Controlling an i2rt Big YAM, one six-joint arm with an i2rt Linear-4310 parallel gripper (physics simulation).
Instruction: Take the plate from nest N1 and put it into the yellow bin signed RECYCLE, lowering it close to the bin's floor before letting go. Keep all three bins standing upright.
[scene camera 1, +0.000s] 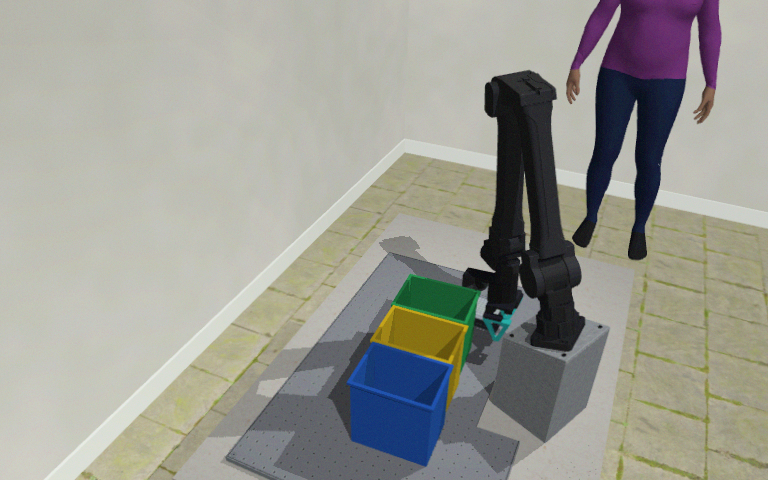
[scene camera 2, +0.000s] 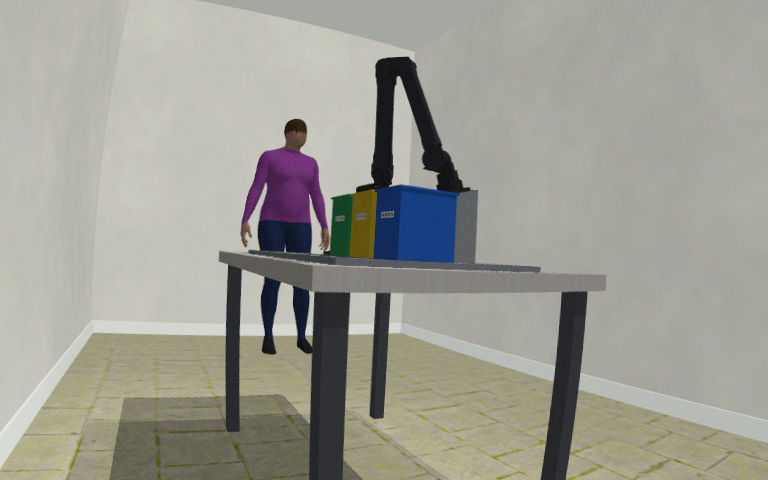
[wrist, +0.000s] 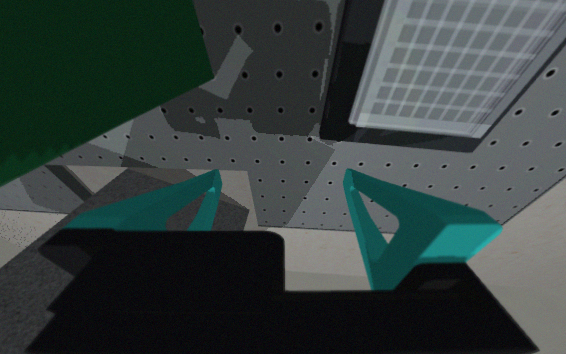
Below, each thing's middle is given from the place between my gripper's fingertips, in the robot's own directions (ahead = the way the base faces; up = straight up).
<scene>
My hand is 130 mm short of the green bin (scene camera 1: 455, 303), 130 mm to the right of it and 50 mm below it. Also, from my hand: blue bin (scene camera 1: 398, 399) (80 mm ahead, 390 mm to the left, 50 mm above); yellow bin (scene camera 1: 422, 334) (100 mm ahead, 260 mm to the left, 50 mm above).
</scene>
